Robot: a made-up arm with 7 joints.
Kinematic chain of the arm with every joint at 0, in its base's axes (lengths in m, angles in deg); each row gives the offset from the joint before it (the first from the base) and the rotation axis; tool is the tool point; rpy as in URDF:
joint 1: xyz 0 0 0 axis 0.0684 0.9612 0.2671
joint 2: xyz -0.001 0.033 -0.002 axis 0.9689 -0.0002 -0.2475
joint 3: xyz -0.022 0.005 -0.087 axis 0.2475 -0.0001 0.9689
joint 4: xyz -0.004 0 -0.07 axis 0.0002 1 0
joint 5: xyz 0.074 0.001 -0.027 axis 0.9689 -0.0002 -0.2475
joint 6: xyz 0.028 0 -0.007 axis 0.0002 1 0
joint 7: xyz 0.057 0 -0.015 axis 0.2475 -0.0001 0.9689
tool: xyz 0 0 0 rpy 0 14.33 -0.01
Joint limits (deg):
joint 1: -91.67..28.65
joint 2: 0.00..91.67
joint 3: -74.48..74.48
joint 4: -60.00..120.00
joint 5: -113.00..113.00
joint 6: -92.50..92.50
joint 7: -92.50..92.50
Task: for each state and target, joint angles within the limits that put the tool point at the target. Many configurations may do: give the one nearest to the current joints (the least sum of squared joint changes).
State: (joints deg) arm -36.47 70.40 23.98 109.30 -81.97 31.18 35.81
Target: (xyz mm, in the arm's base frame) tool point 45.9 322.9 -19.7
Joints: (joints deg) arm 0.30 91.67 51.74 91.58 -105.38 65.94 35.81
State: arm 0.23 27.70 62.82 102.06 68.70 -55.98 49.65
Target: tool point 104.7 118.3 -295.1
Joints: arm -27.11 16.00 62.17 88.78 68.35 -23.85 49.65
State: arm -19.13 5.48 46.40 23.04 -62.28 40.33 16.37
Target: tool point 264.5 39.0 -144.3
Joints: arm -50.15 0.00 36.84 30.95 -61.26 37.65 16.37
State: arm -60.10 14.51 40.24 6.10 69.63 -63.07 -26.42
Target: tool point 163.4 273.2 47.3
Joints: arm -58.74 56.52 67.16 35.95 74.73 -34.15 -26.42
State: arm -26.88 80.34 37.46 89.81 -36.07 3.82 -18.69
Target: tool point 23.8 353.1 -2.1
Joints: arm -27.64 91.67 33.71 102.08 -36.91 -7.24 -18.69
